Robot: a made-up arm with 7 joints.
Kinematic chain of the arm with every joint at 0, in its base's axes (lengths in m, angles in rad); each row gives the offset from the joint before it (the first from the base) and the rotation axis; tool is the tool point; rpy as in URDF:
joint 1: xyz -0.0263 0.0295 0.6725 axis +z
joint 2: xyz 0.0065 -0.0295 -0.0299 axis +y
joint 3: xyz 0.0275 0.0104 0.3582 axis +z
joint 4: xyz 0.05 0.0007 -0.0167 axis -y
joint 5: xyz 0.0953 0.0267 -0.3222 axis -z
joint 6: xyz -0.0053 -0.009 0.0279 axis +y
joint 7: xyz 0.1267 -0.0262 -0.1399 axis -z
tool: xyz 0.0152 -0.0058 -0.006 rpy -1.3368 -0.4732 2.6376
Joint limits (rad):
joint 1: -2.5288..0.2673
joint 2: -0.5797..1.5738
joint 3: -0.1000..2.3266
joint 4: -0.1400..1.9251
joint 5: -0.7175..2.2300
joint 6: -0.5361..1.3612
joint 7: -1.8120..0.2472
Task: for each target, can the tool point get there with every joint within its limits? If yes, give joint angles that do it. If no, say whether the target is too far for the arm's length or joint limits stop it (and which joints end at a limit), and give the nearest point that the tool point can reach.
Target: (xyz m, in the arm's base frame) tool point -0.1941 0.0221 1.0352
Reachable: no: joint limits stop it (at a limit: joint 1, joint 2, joint 5, joint 6) | nearest point -0.2752 -0.0108 1.0565 | short by 0.090 m
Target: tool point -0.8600 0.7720 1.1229
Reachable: no: too far | nearest point -0.5322 0.4801 1.0381 | short by 0.447 m
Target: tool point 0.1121 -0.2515 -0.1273
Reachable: no: joint limits stop it (at a limit: joint 2, joint 5) | nearest point 0.1160 -0.2595 0.0483 | short by 0.176 m
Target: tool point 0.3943 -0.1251 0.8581
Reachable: yes | joints -1.8281 0.8735 2.0538 0.7610 0.5898 -0.0660 -1.5155
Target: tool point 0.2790 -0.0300 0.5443
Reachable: yes | joints -0.4067 0.0236 0.5289 0.2378 0.9942 0.2856 -0.7353
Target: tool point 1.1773 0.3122 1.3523
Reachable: no: too far | nearest point 0.6780 0.1937 1.0561 | short by 0.592 m
